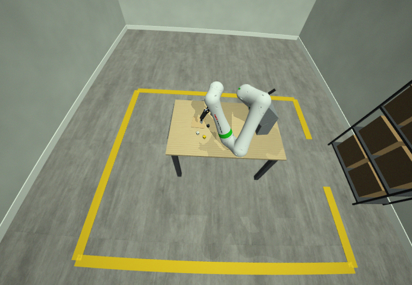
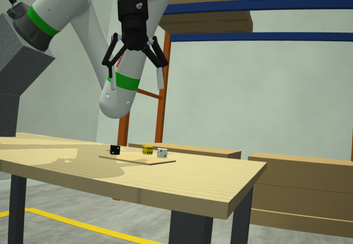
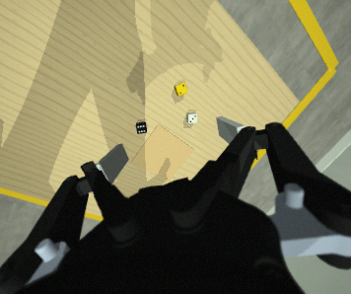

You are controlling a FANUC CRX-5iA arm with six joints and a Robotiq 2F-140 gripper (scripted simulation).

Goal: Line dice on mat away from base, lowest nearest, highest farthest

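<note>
Now: hand 190 mm above the yellow die, 80 mm to the right of it and 30 mm short of it. Also, from my hand: black die (190 mm below, 50 mm to the right, 30 mm behind); then tan mat (200 mm below, 110 mm to the right, 50 mm ahead); then white die (190 mm below, 80 mm ahead, 30 mm to the left).
</note>
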